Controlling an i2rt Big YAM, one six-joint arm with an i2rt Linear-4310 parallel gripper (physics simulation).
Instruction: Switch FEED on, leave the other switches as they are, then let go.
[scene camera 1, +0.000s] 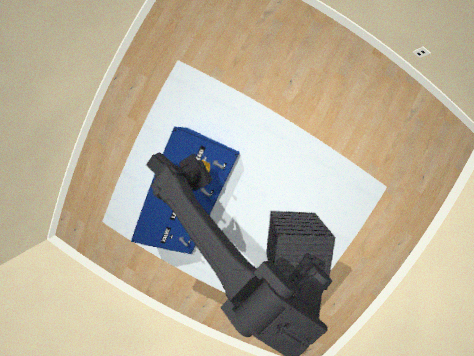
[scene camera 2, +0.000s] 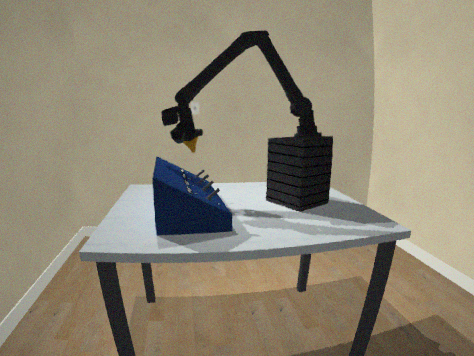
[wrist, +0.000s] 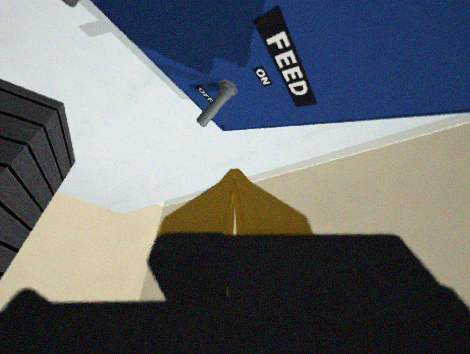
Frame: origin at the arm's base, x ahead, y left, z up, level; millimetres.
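Where they show: gripper, fingertip midpoint: (scene camera 1: 208, 164) (scene camera 2: 193, 152) (wrist: 234, 176); arm's base at its link origin: (scene camera 1: 306, 271) (scene camera 2: 307, 136).
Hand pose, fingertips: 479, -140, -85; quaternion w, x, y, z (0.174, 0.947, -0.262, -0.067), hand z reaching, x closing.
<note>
Things, the pixels of their top centre, and the offset from my fingertips, as dx, dy, dz. "spot": a spot on its surface instead. Level surfaces: height alone.
- FEED label at its top centre: (wrist: 290, 71) (scene camera 1: 198, 156) +53, +7, -76
- FEED lever at its top centre: (wrist: 212, 118) (scene camera 1: 218, 166) -29, +1, -77
- OFF mark at a spot on its surface: (wrist: 205, 94) spot: -46, +0, -132
- VALVE lever at its top centre: (scene camera 1: 183, 244) -58, +359, -78
- white table at its surface level: dz -209
The blue switch box (scene camera 1: 155, 215) (scene camera 2: 190, 212) (wrist: 370, 60) has a sloping face with several grey levers. The FEED label (scene camera 1: 200, 153) (wrist: 287, 62) is near one end. The FEED lever (scene camera 1: 219, 164) (wrist: 216, 104) leans away from the ON mark (wrist: 262, 76), towards the side of the OFF mark (wrist: 205, 94). My gripper (scene camera 1: 207, 166) (scene camera 2: 193, 150) (wrist: 234, 176) is shut and empty, with its yellow tips together. It hangs above the box, apart from the levers. Another lever (scene camera 1: 206, 191) is beside the arm, and the VALVE lever (scene camera 1: 185, 241) is at the other end.
The box stands on the white table (scene camera 1: 300, 165) (scene camera 2: 125, 210). The dark ribbed pedestal (scene camera 1: 300, 240) (scene camera 2: 299, 172) (wrist: 30, 150) under the arm stands to the right. My arm reaches across the box in scene camera 1 and hides part of its face and labels.
</note>
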